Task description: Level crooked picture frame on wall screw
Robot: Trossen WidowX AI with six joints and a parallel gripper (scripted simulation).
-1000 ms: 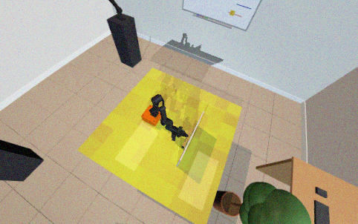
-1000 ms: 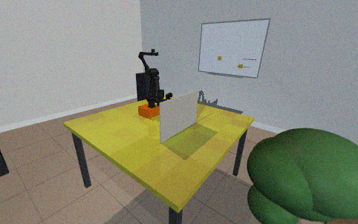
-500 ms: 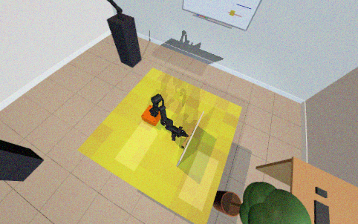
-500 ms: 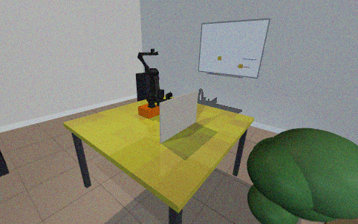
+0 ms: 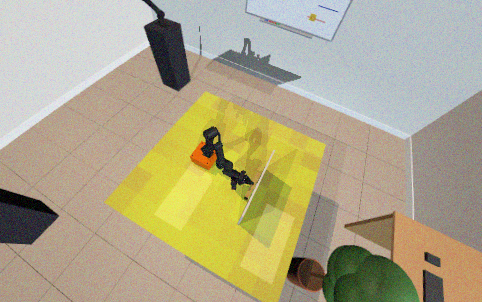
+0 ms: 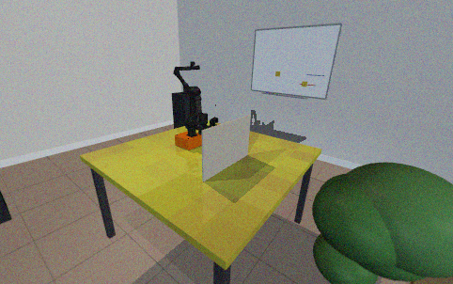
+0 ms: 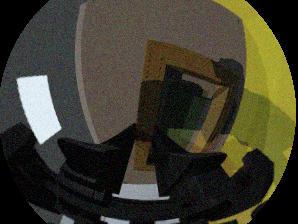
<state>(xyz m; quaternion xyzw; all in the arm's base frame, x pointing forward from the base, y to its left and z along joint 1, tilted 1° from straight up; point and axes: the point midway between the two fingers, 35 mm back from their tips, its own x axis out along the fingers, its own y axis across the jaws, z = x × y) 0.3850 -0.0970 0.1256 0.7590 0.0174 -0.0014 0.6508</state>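
My gripper tip is now 5 cm above the picture frame. Round my gripper tip: wall panel (6 cm below, 2 cm ahead, 1 cm to the left).
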